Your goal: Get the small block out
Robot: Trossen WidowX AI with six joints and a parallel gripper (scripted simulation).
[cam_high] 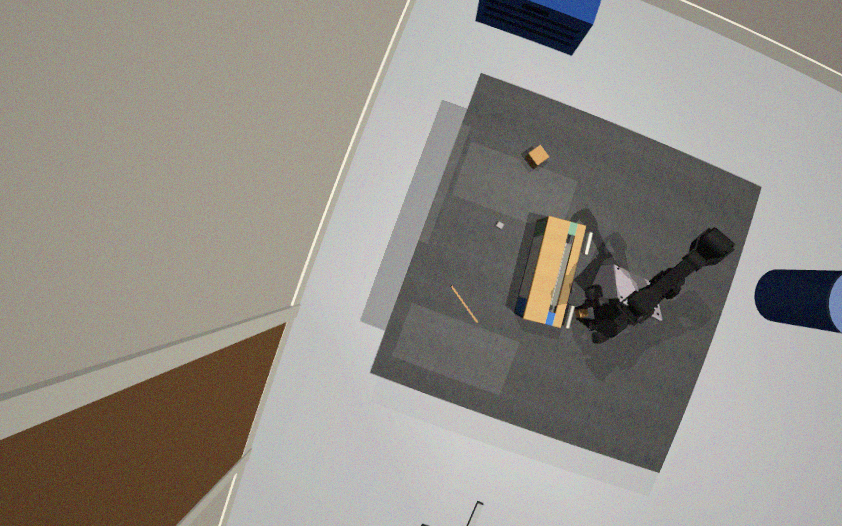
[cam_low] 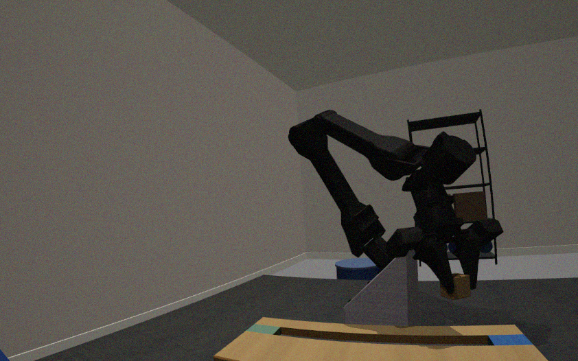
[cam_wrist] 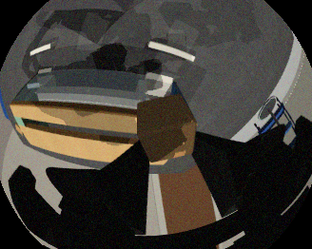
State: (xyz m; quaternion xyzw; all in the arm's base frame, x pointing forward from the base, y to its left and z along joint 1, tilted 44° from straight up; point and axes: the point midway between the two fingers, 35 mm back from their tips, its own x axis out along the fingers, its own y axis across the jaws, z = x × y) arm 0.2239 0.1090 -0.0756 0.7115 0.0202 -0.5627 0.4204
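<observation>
My gripper tip is 2 cm past the brown block and 1 cm to the left of it. The rest, counted from my gripper tip: box 7 cm ahead, 11 cm to the right, 11 cm below; then tan cube 29 cm ahead, 52 cm to the right, 14 cm below; then thin orange stick 36 cm ahead, 12 cm to the left, 17 cm below.
</observation>
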